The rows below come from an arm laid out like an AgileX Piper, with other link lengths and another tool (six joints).
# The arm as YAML. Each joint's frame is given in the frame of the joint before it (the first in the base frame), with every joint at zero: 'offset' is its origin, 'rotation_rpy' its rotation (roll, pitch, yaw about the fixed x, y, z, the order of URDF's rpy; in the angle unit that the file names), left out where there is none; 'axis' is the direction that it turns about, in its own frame. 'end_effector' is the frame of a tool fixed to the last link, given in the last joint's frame.
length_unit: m
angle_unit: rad
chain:
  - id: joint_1
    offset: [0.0, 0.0, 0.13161]
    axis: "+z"
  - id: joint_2
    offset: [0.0, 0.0, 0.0]
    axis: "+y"
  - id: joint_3
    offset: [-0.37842, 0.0, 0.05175]
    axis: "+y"
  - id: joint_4
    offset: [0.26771, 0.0, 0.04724]
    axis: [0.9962, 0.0, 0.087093]
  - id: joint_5
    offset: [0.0, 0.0, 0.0]
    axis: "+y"
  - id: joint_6
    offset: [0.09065, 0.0, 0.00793]
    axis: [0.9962, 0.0, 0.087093]
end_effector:
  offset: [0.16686, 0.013, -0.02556]
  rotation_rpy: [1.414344, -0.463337, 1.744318]
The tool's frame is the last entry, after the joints.
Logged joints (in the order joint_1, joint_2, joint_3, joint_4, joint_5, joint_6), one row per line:
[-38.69, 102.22, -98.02, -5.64, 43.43, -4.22]
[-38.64, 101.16, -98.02, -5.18, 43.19, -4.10]
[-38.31, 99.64, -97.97, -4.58, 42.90, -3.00]
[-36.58, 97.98, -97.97, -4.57, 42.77, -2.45]
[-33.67, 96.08, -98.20, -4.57, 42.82, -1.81]
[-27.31, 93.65, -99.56, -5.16, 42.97, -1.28]
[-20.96, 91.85, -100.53, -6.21, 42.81, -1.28]
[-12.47, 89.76, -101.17, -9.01, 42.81, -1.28]
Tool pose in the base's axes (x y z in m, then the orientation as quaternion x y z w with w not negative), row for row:
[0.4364, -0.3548, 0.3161, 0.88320, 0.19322, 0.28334, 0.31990]
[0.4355, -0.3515, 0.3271, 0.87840, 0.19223, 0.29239, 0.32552]
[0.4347, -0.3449, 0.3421, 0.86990, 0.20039, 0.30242, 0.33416]
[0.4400, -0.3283, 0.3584, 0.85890, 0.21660, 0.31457, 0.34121]
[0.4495, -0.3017, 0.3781, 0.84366, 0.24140, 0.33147, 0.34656]
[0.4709, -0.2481, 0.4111, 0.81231, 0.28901, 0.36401, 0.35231]
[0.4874, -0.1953, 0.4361, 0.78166, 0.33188, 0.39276, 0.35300]
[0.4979, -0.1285, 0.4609, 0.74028, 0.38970, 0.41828, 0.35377]
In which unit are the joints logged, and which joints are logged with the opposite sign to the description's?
The joints are logged in degrees. Opposite sign: joint_6.
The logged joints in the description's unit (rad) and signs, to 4 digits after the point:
[-0.6753, 1.7841, -1.7108, -0.0984, 0.7580, 0.0737]
[-0.6744, 1.7656, -1.7108, -0.0904, 0.7538, 0.0716]
[-0.6686, 1.7390, -1.7099, -0.0799, 0.7487, 0.0524]
[-0.6384, 1.7101, -1.7099, -0.0798, 0.7465, 0.0428]
[-0.5877, 1.6769, -1.7139, -0.0798, 0.7473, 0.0316]
[-0.4766, 1.6345, -1.7376, -0.0901, 0.7500, 0.0223]
[-0.3658, 1.6031, -1.7546, -0.1084, 0.7472, 0.0223]
[-0.2176, 1.5666, -1.7657, -0.1573, 0.7472, 0.0223]

